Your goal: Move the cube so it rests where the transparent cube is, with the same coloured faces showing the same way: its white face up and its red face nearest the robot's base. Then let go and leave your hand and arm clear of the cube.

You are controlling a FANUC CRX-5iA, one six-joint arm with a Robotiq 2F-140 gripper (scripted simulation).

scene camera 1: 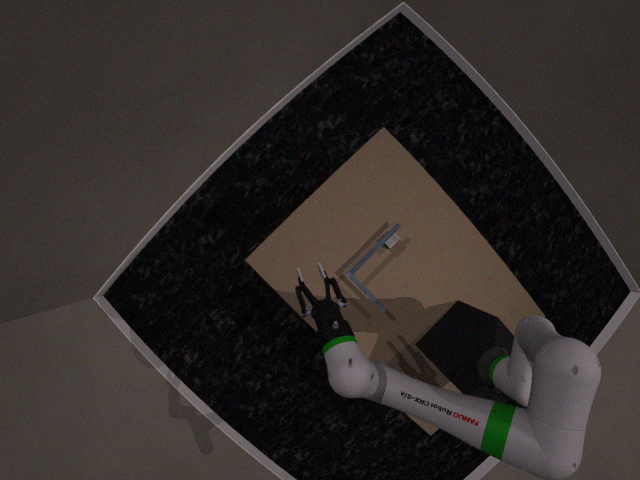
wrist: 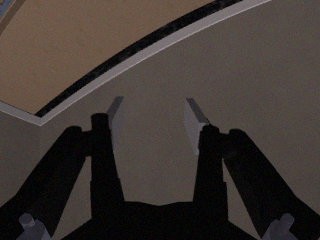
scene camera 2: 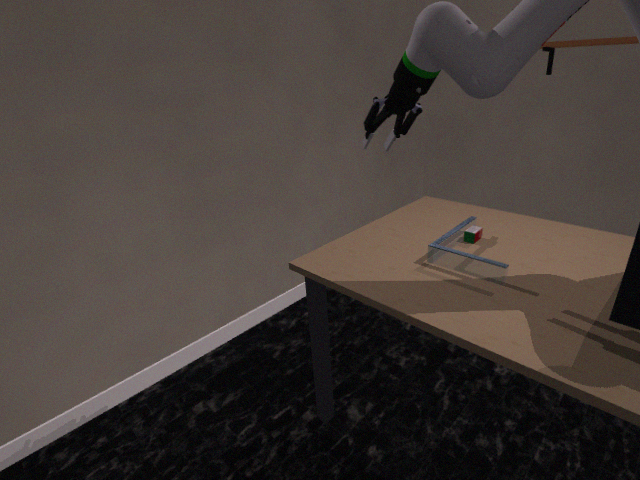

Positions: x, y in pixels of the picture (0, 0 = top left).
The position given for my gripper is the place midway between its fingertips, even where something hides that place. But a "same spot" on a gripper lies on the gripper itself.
Labels:
my gripper: scene camera 1; wrist 154, 109; scene camera 2
same spot on my gripper: [scene camera 2: 372, 118] = [scene camera 1: 299, 302]

